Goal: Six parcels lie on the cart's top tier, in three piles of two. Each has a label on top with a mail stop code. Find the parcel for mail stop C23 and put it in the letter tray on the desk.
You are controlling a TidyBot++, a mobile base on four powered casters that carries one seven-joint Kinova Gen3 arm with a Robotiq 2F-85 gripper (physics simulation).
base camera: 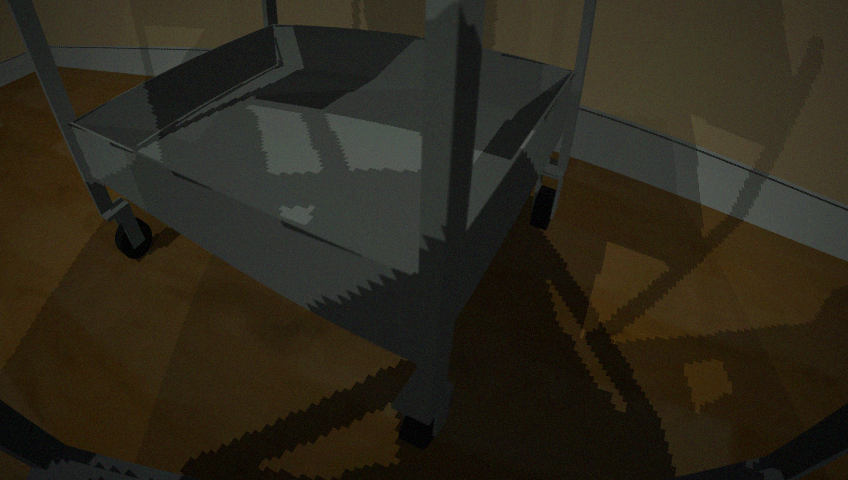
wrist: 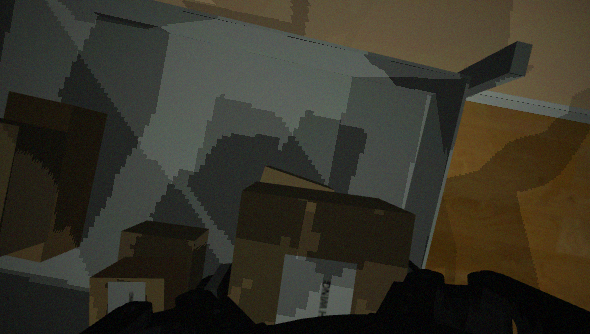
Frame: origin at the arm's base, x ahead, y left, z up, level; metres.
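Seen in the pictures: gripper, fingertip midpoint: [wrist: 306, 277].
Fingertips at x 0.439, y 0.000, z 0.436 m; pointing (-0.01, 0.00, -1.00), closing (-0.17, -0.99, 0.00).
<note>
Pixels of each thing's top centre, then the offset from my fingertips to it. "spot": a spot on its surface instead. Level surfaces: height alone.
- brown cardboard parcel, middle of its top: [wrist: 310, 332] dx -0.004, dy +0.002, dz +0.044 m
- parcel's white label, surface spot: [wrist: 319, 293] spot: dx +0.009, dy -0.005, dz +0.044 m
- cart's grey top tier, its level: dz -0.170 m
- cart's corner post, surface spot: [base camera: 437, 132] spot: dx -0.221, dy -0.003, dz -0.555 m
- lower shelf, its level: dz -0.700 m
- caster, surface spot: [base camera: 133, 239] spot: dx -0.009, dy +0.357, dz -0.800 m
In the wrist view my gripper [wrist: 306, 277] is shut on a brown cardboard parcel [wrist: 272, 253], one black finger at each side of it. The parcel's white label [wrist: 319, 293] shows the letters "WING"; the mail stop code is hidden by the gripper body. The parcel hangs a little above the cart's grey top tier [wrist: 272, 79]. A tan sliver of another parcel [wrist: 286, 179] shows just behind its top edge.
The base camera shows the cart's corner post [base camera: 437, 132], lower shelf [base camera: 369, 205] and a caster [base camera: 133, 239] on brown floor.
</note>
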